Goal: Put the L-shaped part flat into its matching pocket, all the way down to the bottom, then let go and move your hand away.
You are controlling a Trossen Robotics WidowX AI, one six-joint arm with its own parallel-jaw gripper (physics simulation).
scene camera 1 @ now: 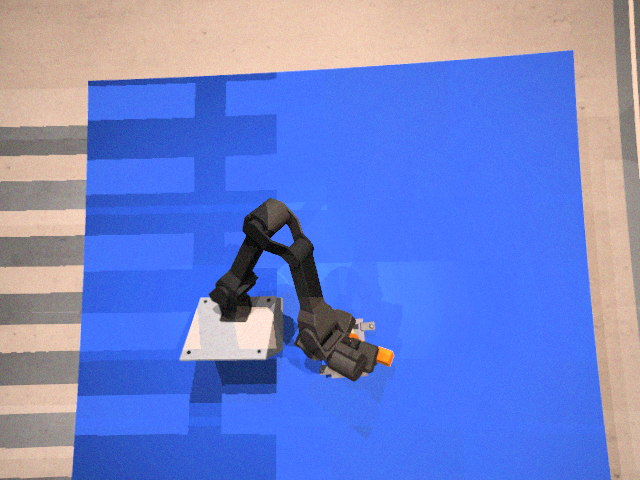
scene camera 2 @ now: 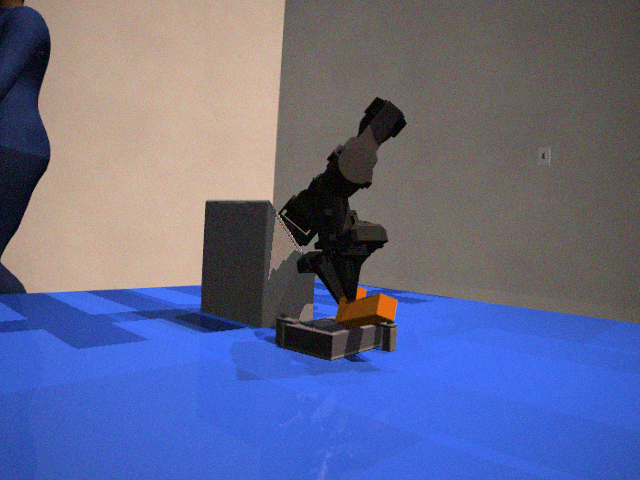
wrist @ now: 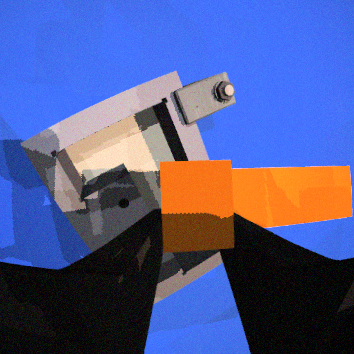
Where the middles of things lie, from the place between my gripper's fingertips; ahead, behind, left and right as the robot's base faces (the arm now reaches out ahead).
Labels:
The orange L-shaped part (scene camera 2: 379, 308) is 40 mm ahead of my hand and 10 mm to the right of it.

